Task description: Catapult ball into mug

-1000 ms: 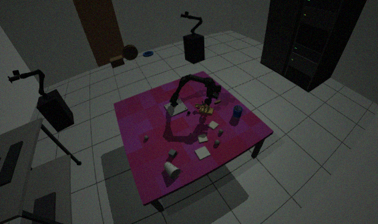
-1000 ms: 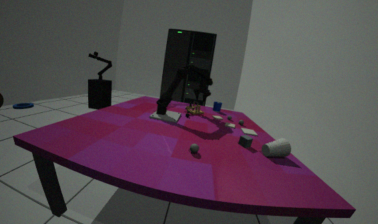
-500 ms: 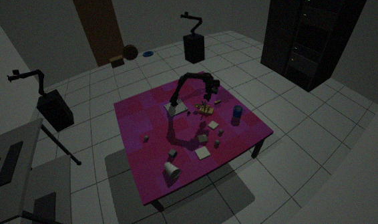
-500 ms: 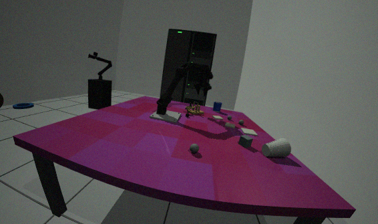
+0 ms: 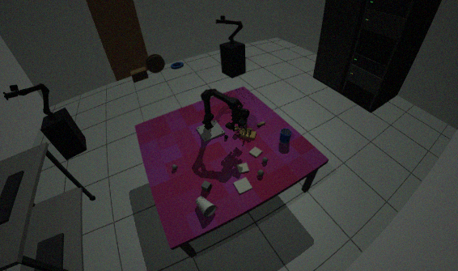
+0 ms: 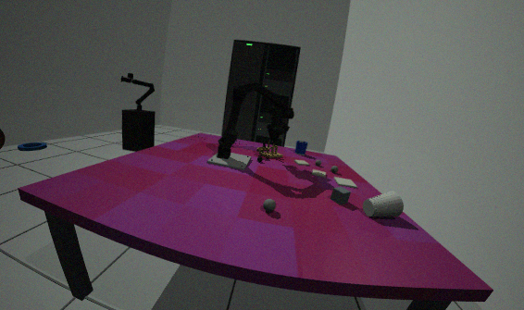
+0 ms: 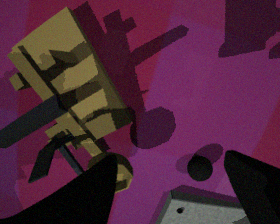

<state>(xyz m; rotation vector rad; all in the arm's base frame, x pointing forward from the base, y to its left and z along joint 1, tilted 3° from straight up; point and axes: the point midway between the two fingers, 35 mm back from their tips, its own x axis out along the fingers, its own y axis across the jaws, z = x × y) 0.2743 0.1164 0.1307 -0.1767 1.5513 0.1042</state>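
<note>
Now: the dark ball 100 mm below my gripper tip, 70 mm behind it and 60 mm to the right of it. From my gripper tip the other things lie so: catapult 90 mm to the left, 60 mm below, 30 mm behind; tan block 290 mm to the left, 110 mm below, 10 mm behind; blue mug 300 mm to the left, 270 mm ahead, 90 mm below.
</note>
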